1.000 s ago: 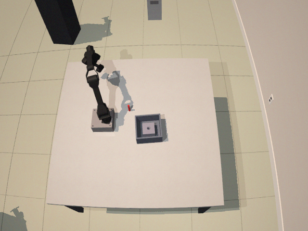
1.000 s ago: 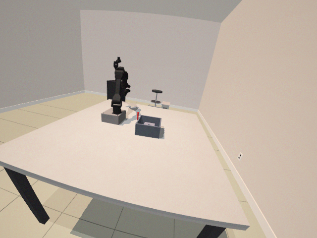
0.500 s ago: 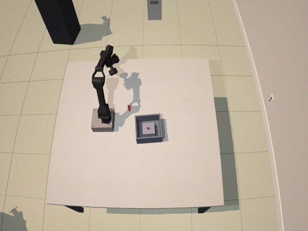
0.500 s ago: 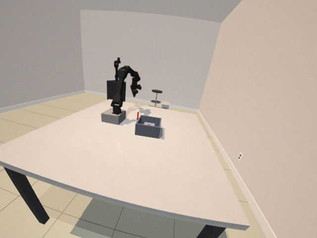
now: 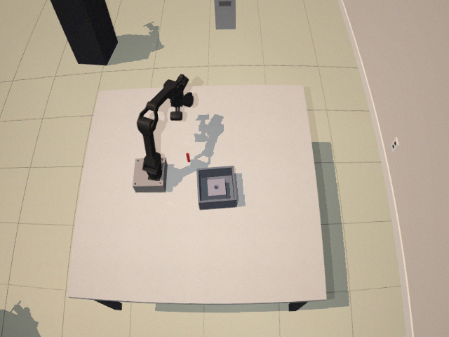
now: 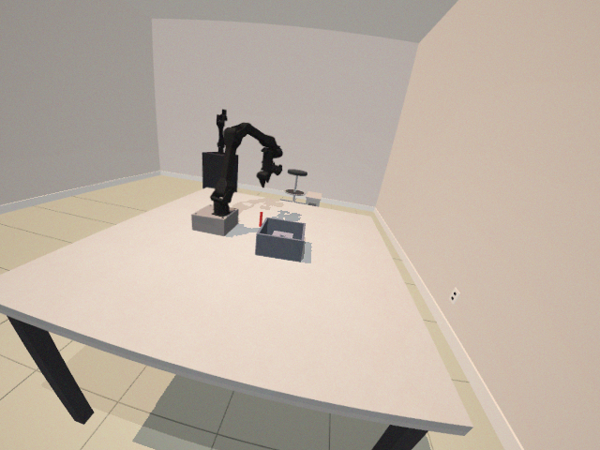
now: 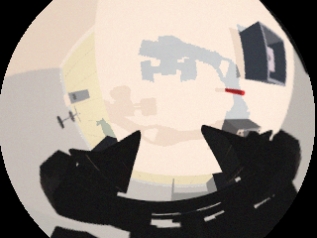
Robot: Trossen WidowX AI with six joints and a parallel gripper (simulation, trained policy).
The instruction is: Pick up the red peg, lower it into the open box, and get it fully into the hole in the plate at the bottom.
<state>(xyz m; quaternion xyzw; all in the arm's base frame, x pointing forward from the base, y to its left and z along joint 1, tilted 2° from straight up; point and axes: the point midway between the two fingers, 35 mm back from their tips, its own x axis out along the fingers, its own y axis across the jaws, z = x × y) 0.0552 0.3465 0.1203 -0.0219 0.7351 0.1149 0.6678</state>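
My gripper tip is 200 mm to the left of the red peg, 130 mm above it and 90 mm short of it. From my gripper tip the other things lie so: grey box: 350 mm to the right, 280 mm ahead, 150 mm below; then light grey plate: 350 mm to the right, 280 mm ahead, 130 mm below.
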